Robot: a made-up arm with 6 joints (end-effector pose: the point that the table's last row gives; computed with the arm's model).
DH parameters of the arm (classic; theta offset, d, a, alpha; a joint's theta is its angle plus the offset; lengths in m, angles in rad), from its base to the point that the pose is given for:
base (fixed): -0.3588 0 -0.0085 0
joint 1: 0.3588 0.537 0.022 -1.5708
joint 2: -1.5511 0 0.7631 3.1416
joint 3: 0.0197 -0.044 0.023 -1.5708
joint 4: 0 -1.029 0.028 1.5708
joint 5: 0 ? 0.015 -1.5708
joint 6: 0 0.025 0.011 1.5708
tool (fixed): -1.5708 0.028 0 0
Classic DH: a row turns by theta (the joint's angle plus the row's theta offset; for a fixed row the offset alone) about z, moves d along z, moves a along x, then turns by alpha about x.
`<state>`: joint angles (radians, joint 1 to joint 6).
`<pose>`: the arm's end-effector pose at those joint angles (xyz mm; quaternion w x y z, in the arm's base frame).
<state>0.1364 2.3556 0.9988 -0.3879 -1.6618 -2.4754</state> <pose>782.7 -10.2 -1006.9 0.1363 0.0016 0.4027 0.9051</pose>
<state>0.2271 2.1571 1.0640 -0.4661 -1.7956 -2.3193</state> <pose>1110.6 134.4 -804.9 0.1400 -0.0663 0.2731 0.9494</pose>
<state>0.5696 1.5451 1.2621 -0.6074 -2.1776 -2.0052</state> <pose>1549.3 848.8 228.1 0.0319 0.2504 0.1184 -0.9604</pose>
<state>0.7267 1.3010 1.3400 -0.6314 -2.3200 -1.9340</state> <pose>1419.8 1101.4 733.8 0.1446 0.2997 0.2490 -0.9095</pose>
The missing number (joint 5, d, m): 0.171
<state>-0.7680 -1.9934 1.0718 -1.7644 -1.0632 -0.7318</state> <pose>-1197.4 1195.2 497.6 0.7260 0.3032 0.3123 0.5325</pose>
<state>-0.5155 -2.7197 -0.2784 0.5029 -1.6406 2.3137</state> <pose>-1082.2 545.5 424.7 0.7556 -0.2806 -0.2065 -0.5546</pose>
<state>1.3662 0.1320 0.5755 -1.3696 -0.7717 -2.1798</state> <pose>237.8 1073.0 1602.9 0.4174 -0.2512 -0.5996 0.6349</pose>
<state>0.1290 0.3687 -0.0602 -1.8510 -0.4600 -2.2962</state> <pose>1137.7 214.4 700.8 0.9217 -0.2290 0.0655 0.3062</pose>
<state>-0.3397 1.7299 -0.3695 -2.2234 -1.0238 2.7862</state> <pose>159.4 33.4 -424.4 0.4156 0.7265 0.5105 -0.1971</pose>
